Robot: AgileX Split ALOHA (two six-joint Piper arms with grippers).
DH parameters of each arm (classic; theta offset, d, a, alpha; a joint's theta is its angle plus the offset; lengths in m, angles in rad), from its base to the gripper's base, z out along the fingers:
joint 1: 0 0.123 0 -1.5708
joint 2: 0.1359 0 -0.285 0
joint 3: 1.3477 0 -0.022 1.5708
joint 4: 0 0.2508 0 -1.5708
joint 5: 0 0 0.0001 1.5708
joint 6: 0 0.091 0 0
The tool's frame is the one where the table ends.
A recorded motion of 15 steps. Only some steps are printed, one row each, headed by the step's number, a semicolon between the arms.
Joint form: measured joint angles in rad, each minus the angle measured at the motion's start. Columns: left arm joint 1, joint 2, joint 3, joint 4, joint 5, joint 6; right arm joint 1, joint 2, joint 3, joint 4, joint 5, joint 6.
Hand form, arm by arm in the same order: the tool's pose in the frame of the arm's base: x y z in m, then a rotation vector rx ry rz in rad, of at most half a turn. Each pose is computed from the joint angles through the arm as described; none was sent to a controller.
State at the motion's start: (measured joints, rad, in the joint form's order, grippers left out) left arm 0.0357 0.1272 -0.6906 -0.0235 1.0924 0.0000; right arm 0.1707 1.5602 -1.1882 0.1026 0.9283 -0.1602
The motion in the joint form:
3: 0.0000 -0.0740 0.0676 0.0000 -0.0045 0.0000; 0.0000 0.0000 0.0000 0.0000 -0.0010 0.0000
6: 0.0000 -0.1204 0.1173 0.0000 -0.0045 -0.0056; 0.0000 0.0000 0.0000 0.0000 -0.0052 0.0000
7: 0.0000 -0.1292 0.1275 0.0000 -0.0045 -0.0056; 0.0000 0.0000 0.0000 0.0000 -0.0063 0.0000
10: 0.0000 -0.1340 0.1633 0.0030 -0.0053 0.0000; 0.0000 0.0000 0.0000 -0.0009 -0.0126 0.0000
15: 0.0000 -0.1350 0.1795 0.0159 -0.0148 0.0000; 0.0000 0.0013 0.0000 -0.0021 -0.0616 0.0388
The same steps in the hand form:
3: -0.0121 -0.0023 0.3091 -0.0333 2.0012 -0.0049; 0.3086 0.0608 0.2715 -0.3938 2.7527 0.1324
6: -0.0138 -0.0024 0.2952 -0.0390 2.0044 -0.0086; 0.3090 0.0608 0.2717 -0.3929 2.7486 0.1321
7: -0.0140 -0.0024 0.2923 -0.0391 2.0058 -0.0086; 0.3091 0.0608 0.2717 -0.3927 2.7475 0.1320
10: -0.0102 -0.0020 0.2826 -0.0347 2.0361 -0.0021; 0.3096 0.0608 0.2719 -0.3919 2.7413 0.1305
15: -0.0080 -0.0009 0.2789 -0.0359 2.0420 0.0132; 0.3139 0.0612 0.2732 -0.3304 2.7029 0.1373

